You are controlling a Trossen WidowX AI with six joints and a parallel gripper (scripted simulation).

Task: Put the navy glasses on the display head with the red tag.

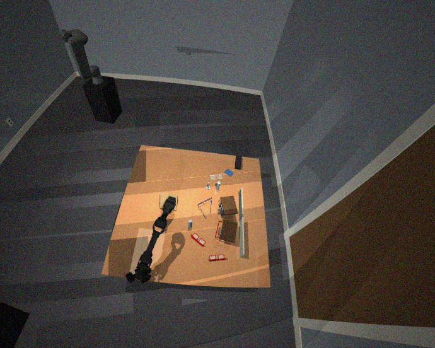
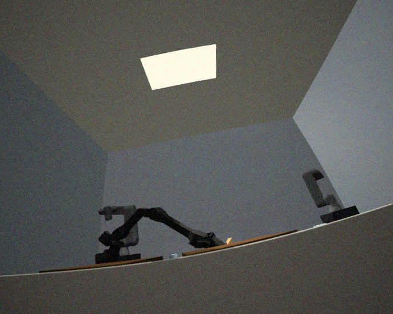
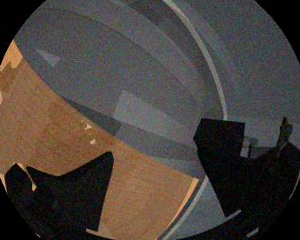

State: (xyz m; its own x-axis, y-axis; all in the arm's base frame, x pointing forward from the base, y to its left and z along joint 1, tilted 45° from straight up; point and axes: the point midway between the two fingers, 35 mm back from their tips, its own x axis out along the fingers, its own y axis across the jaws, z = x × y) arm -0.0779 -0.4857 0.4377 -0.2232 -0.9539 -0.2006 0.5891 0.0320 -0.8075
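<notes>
Now: the grey upright form 37 cm ahead of my gripper tip, 92 cm to the left of it and 1 cm below it. From my gripper tip the other things lie so: blue card 54 cm ahead, 114 cm to the left, 3 cm below; then dark block 62 cm ahead, 129 cm to the left, 1 cm below.
</notes>
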